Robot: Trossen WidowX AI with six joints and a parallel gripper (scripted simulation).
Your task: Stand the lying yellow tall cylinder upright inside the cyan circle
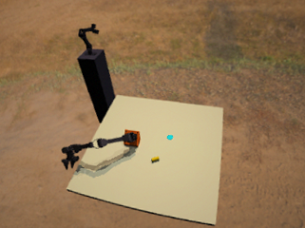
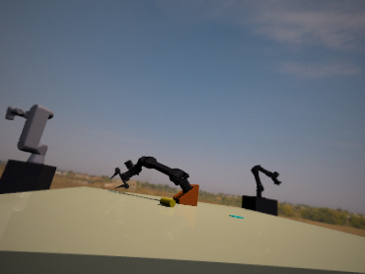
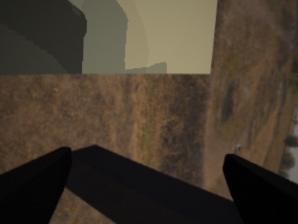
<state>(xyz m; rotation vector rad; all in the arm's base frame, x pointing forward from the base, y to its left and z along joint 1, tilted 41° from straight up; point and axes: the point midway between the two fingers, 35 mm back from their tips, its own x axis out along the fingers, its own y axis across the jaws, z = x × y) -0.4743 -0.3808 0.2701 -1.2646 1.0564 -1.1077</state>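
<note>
The yellow cylinder lies 730 mm ahead of my gripper tip, 340 mm to the left of it and 30 mm below it. Round my gripper tip: cyan circle: 800 mm ahead, 630 mm to the left, 40 mm below.
</note>
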